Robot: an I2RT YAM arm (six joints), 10 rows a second.
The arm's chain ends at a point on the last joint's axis. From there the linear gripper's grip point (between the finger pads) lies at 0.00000 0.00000 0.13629 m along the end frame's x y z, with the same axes.
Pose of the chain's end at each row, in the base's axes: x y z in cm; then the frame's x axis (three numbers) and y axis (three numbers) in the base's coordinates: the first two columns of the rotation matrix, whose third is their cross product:
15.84 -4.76 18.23 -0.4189 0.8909 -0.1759 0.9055 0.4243 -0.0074
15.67 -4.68 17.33 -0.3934 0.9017 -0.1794 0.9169 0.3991 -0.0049
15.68 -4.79 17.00 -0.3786 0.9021 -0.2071 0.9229 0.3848 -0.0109
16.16 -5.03 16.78 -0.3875 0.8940 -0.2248 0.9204 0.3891 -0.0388
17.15 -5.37 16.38 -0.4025 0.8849 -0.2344 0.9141 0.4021 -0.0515
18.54 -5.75 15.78 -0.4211 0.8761 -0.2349 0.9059 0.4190 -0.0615
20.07 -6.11 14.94 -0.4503 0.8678 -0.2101 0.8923 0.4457 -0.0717
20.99 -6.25 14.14 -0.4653 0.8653 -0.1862 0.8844 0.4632 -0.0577
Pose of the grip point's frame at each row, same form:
16.77 -6.97 4.81 -0.4189 0.8909 -0.1759 0.9055 0.4243 -0.0074
16.59 -6.95 3.92 -0.3934 0.9017 -0.1794 0.9169 0.3991 -0.0049
16.63 -7.45 3.67 -0.3786 0.9021 -0.2071 0.9229 0.3848 -0.0109
16.88 -8.05 3.51 -0.3875 0.8940 -0.2248 0.9204 0.3891 -0.0388
17.81 -8.57 3.15 -0.4025 0.8849 -0.2344 0.9141 0.4021 -0.0515
19.15 -9.00 2.56 -0.4211 0.8761 -0.2349 0.9059 0.4190 -0.0615
20.50 -9.11 1.65 -0.4503 0.8678 -0.2101 0.8923 0.4457 -0.0717
21.49 -8.86 0.77 -0.4653 0.8653 -0.1862 0.8844 0.4632 -0.0577

